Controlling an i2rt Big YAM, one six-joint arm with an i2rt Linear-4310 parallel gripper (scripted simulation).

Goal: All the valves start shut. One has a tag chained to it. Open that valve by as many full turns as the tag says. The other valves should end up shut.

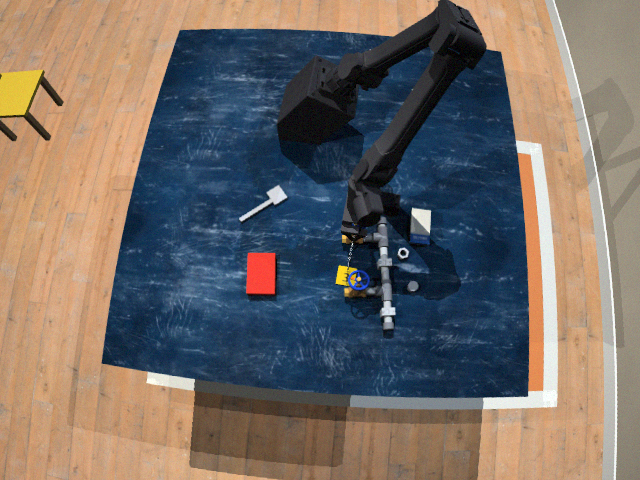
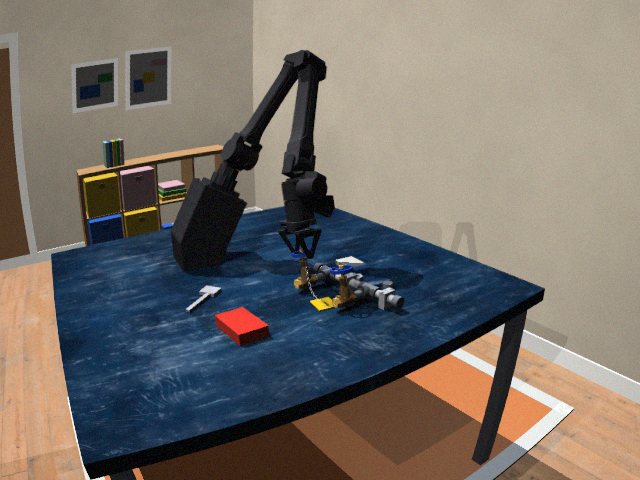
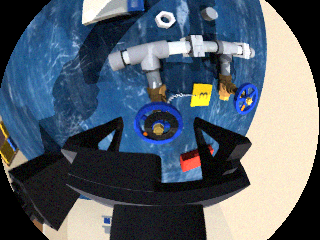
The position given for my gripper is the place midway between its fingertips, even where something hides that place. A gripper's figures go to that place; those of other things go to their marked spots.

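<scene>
It is my gripper [image 2: 302, 256] that sits at 1.36 m from the lens. For a red block [image 2: 240, 325] I find 1.14 m from the lens.
</scene>
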